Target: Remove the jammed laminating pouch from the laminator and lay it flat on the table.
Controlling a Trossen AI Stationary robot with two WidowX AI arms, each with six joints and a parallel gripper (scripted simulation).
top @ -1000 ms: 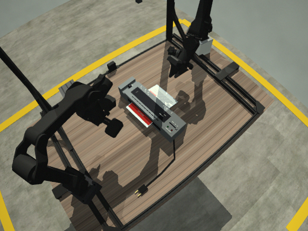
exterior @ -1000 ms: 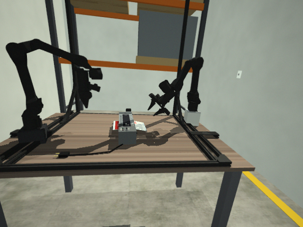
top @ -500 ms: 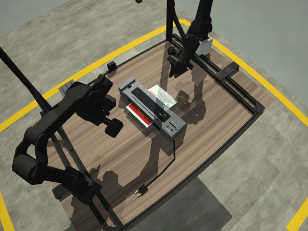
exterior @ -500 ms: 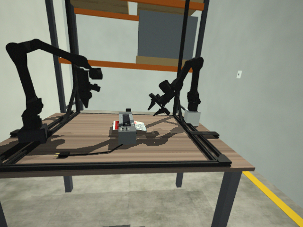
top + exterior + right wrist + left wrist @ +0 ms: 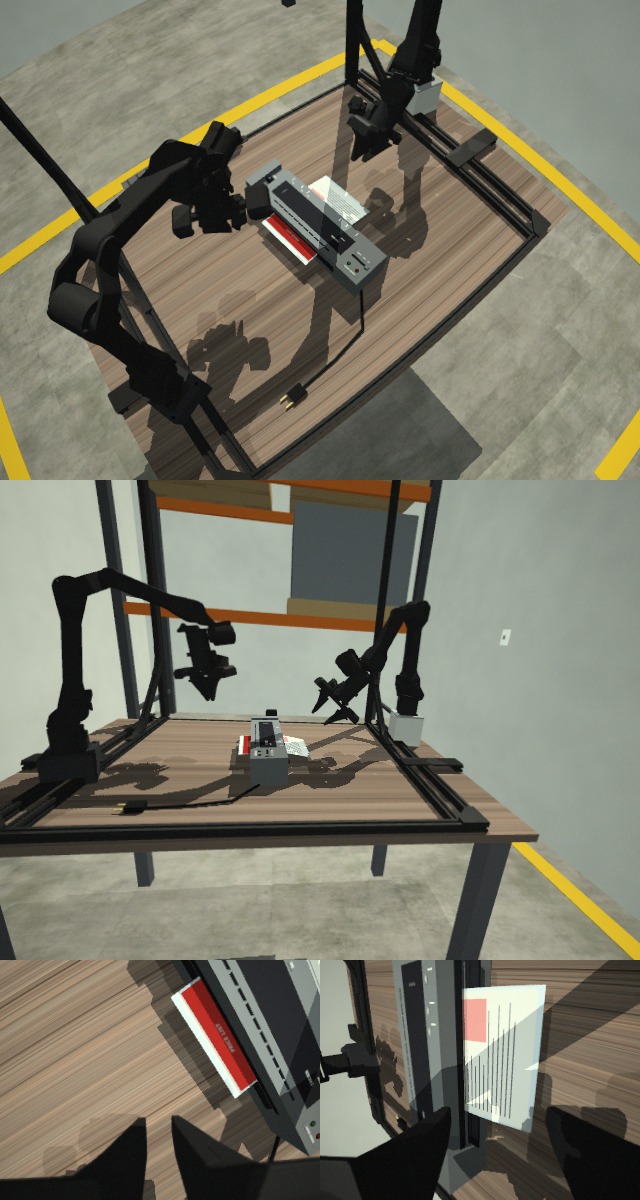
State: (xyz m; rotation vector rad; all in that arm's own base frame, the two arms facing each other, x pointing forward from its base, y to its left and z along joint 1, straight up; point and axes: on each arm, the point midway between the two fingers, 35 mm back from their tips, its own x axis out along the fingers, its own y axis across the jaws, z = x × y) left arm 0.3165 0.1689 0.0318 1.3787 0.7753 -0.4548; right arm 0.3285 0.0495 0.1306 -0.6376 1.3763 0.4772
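The black release key is 70 mm behind my right hand, 190 mm to the left of it and 130 mm below it. Round my right hand: plug 270 mm ahead, 180 mm to the right, 200 mm below.
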